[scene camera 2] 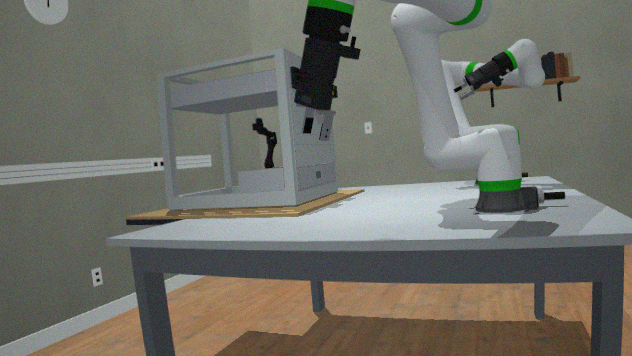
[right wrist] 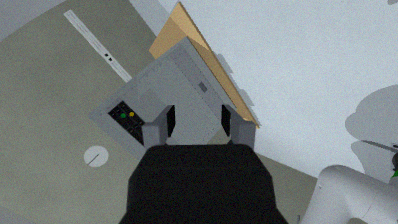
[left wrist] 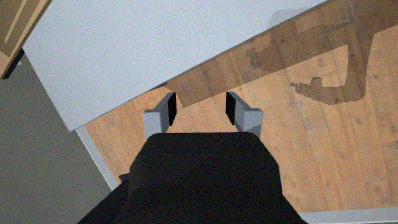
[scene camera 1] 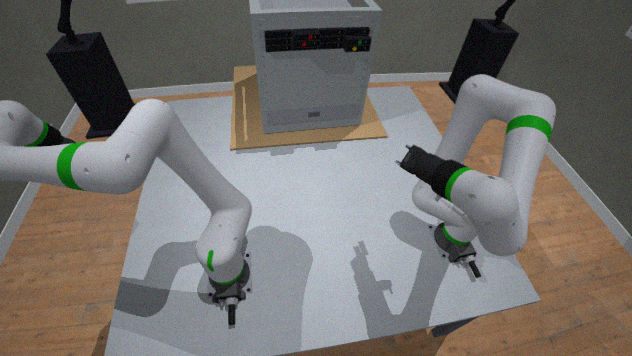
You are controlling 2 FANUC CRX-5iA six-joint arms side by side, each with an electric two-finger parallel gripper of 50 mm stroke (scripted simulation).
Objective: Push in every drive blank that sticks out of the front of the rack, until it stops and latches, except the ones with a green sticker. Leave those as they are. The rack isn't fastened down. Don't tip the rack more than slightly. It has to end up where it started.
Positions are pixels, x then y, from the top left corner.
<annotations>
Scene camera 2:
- my left gripper: 314,136
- grey rack: 304,178
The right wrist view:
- my right gripper: 198,114
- grey rack: 179,77
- wooden board: 176,27
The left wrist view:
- my left gripper: 201,102
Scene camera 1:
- my right gripper: 402,154
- grey rack: 298,90
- wooden board: 246,125
</annotations>
